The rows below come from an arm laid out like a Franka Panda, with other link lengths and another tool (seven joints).
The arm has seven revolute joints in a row. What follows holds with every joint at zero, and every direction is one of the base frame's. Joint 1 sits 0.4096 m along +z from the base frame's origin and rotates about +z. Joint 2 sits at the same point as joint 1 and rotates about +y. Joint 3 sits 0.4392 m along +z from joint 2 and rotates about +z. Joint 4 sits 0.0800 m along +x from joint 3 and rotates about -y. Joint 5 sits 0.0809 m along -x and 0.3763 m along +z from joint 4 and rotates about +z. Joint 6 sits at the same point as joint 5 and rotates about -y. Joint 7 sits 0.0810 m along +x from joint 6 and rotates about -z. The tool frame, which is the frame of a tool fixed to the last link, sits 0.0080 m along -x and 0.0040 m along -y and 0.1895 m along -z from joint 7; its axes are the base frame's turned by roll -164.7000, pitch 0.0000 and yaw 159.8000 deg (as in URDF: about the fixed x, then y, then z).
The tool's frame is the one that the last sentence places.
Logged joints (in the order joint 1, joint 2, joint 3, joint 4, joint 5, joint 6, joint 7), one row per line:
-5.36 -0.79 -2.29 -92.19 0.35 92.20 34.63
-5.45 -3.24 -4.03 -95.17 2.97 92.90 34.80
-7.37 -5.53 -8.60 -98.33 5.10 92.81 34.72
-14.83 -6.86 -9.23 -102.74 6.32 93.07 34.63
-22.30 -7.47 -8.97 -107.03 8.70 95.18 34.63
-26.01 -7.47 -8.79 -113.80 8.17 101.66 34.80
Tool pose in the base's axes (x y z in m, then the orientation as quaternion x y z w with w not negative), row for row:
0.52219 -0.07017 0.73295 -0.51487 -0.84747 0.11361 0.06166
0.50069 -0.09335 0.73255 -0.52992 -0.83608 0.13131 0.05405
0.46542 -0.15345 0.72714 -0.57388 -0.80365 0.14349 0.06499
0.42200 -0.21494 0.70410 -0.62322 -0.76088 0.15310 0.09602
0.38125 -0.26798 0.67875 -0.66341 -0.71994 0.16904 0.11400
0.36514 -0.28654 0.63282 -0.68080 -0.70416 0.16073 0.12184
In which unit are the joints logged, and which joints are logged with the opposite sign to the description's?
The joints are logged in degrees. Opposite sign: joint 5.
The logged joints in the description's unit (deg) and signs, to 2 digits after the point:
-5.36 -0.79 -2.29 -92.19 -0.35 92.20 34.63
-5.45 -3.24 -4.03 -95.17 -2.97 92.90 34.80
-7.37 -5.53 -8.60 -98.33 -5.10 92.81 34.72
-14.83 -6.86 -9.23 -102.74 -6.32 93.07 34.63
-22.30 -7.47 -8.97 -107.03 -8.70 95.18 34.63
-26.01 -7.47 -8.79 -113.80 -8.17 101.66 34.80

